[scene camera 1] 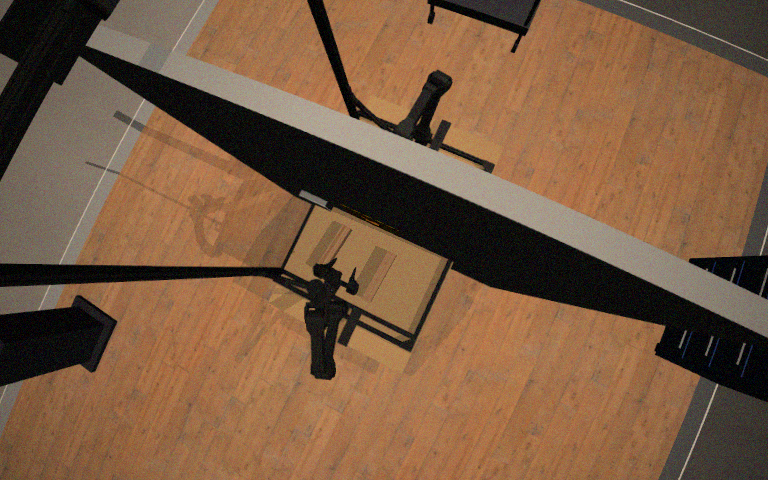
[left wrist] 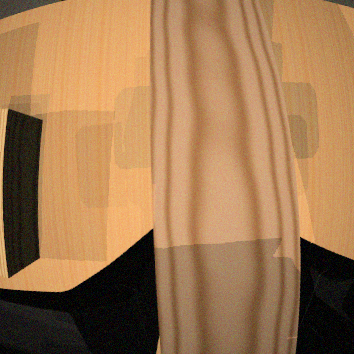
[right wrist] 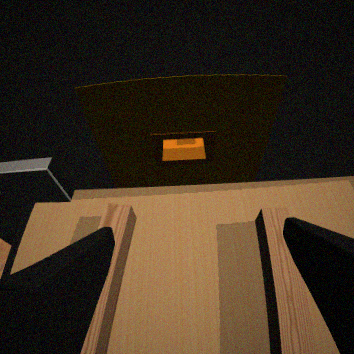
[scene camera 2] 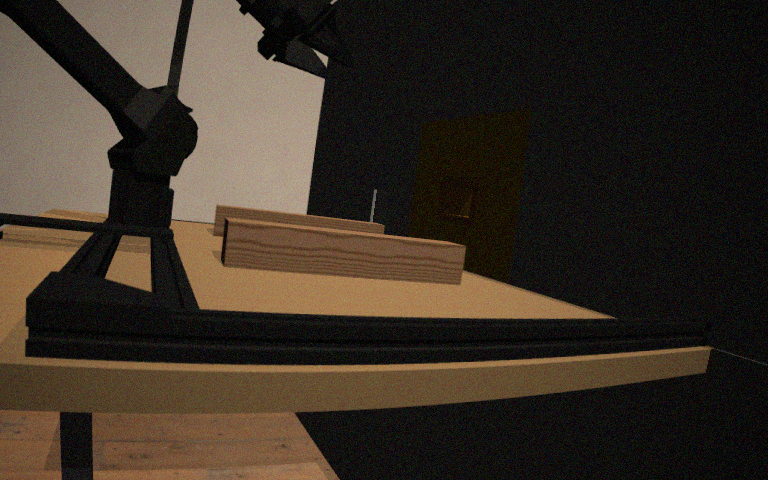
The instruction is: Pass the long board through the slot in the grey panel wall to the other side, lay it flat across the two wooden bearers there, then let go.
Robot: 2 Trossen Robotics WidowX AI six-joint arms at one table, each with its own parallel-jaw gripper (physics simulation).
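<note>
The long board [left wrist: 220, 150] runs up the left wrist view, over a wooden surface. My left gripper [left wrist: 208, 227] is shut on it. The grey panel wall [scene camera 1: 453, 181] stands between the two work areas. Its slot [scene camera 2: 455, 200] [right wrist: 184, 150] is a small opening in a dark yellow patch; I cannot tell whether the board's end is in it. Two wooden bearers stand parallel: one [scene camera 1: 338, 242] [scene camera 2: 294, 219] [right wrist: 120, 225], the other [scene camera 1: 382, 275] [scene camera 2: 345, 249] [right wrist: 282, 265]. My right gripper [scene camera 1: 344, 267] [scene camera 2: 335, 66] [right wrist: 199, 232] is open and empty, above the bearers, facing the wall.
A grey plate [scene camera 1: 313, 199] [scene camera 2: 373, 206] [right wrist: 30, 164] stands by the wall at the table's corner. A dark-sided block [left wrist: 22, 192] is left of the board. The left arm [scene camera 1: 421, 107] shows behind the wall. A black rail [scene camera 2: 368, 336] lines the table's near edge.
</note>
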